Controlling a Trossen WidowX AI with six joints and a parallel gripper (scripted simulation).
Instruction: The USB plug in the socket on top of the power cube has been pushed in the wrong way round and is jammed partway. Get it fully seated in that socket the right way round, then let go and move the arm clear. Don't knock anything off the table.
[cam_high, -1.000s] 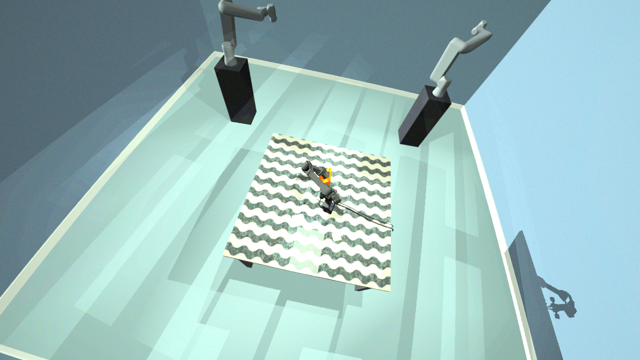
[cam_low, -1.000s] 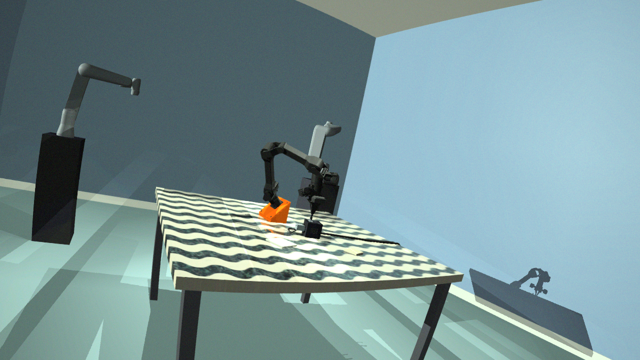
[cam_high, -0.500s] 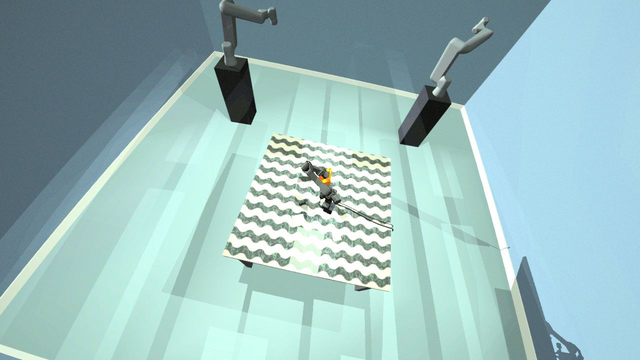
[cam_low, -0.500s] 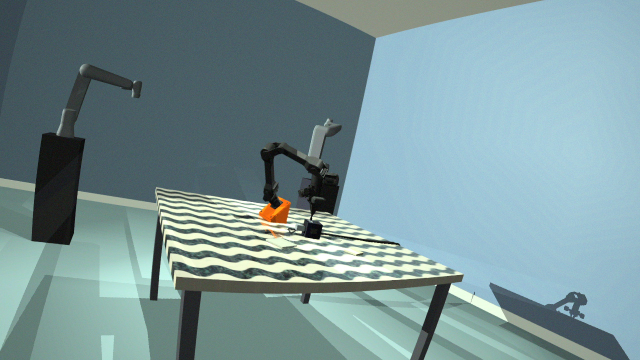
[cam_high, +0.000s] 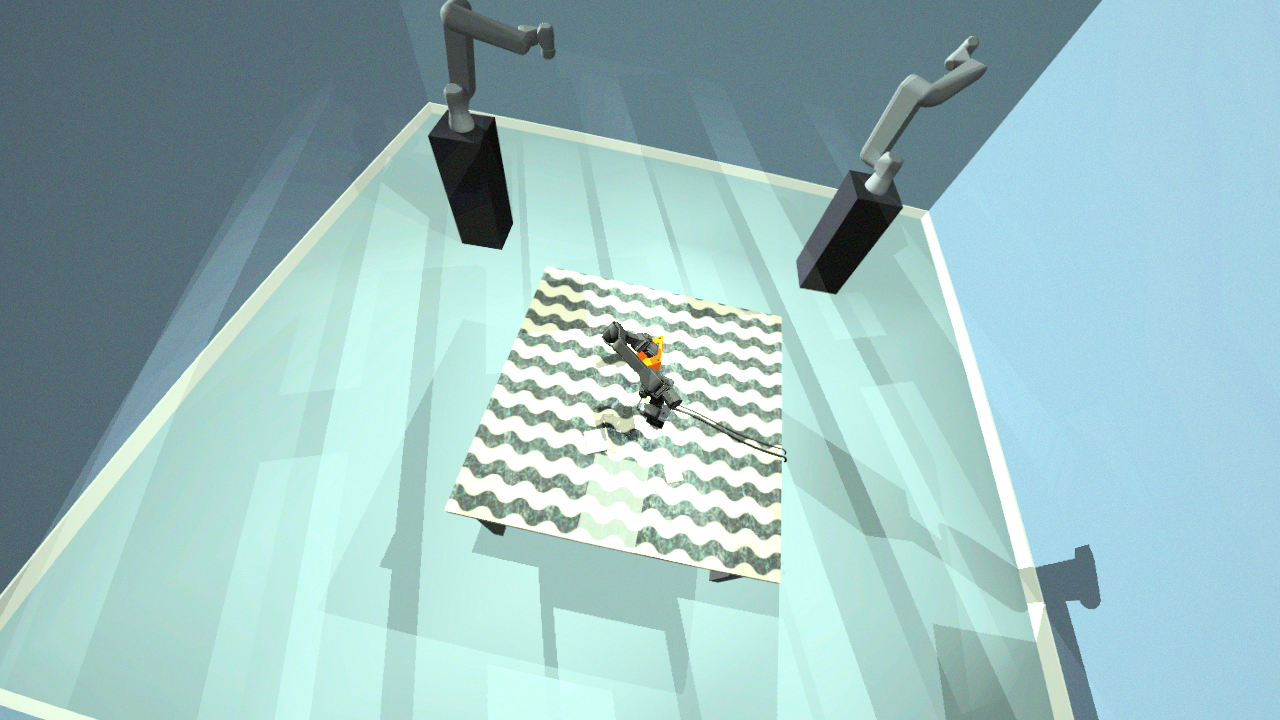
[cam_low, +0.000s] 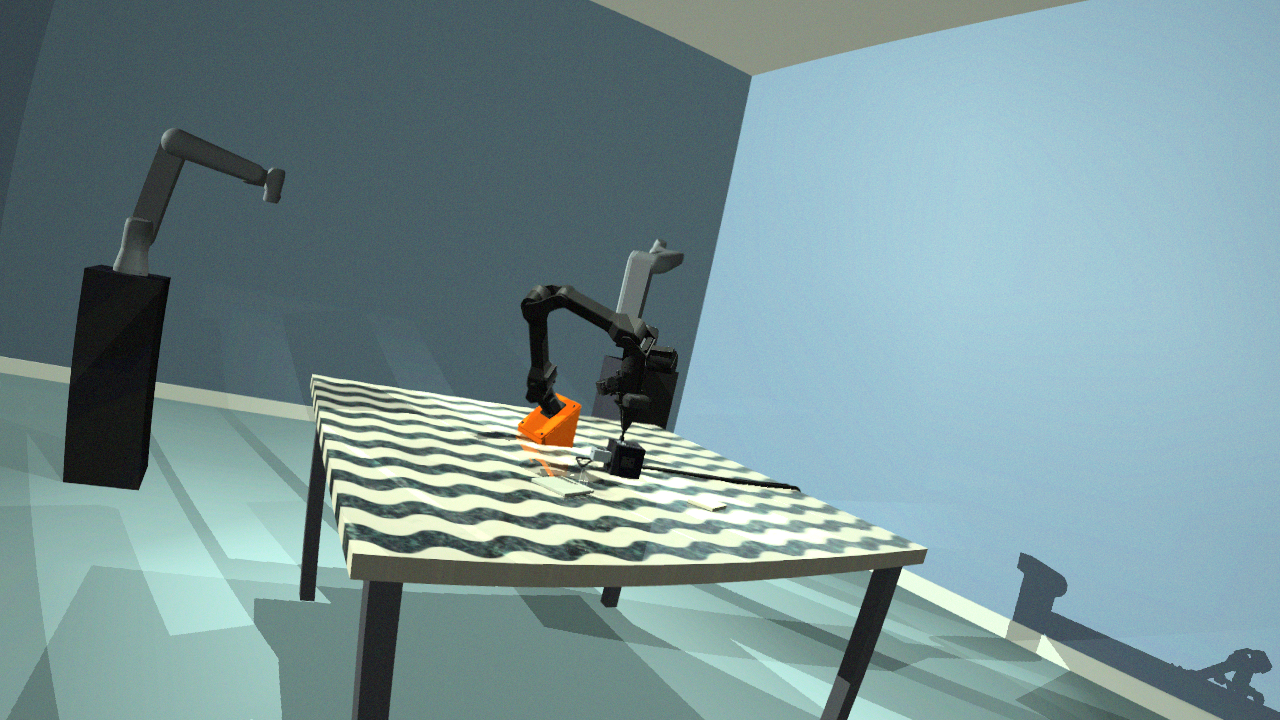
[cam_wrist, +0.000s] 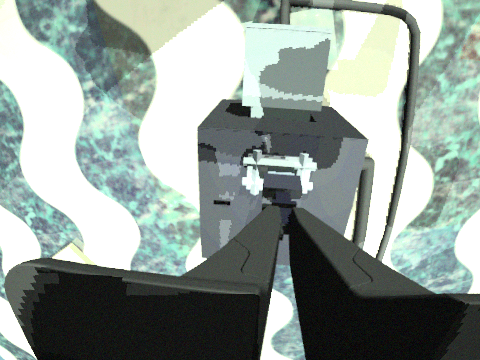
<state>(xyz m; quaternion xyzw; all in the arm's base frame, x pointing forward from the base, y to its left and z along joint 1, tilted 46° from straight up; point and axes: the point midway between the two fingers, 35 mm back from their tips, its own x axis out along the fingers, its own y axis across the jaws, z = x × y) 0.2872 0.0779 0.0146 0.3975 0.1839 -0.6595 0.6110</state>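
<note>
My gripper tip is now 20 mm above the dark USB plug.
</note>
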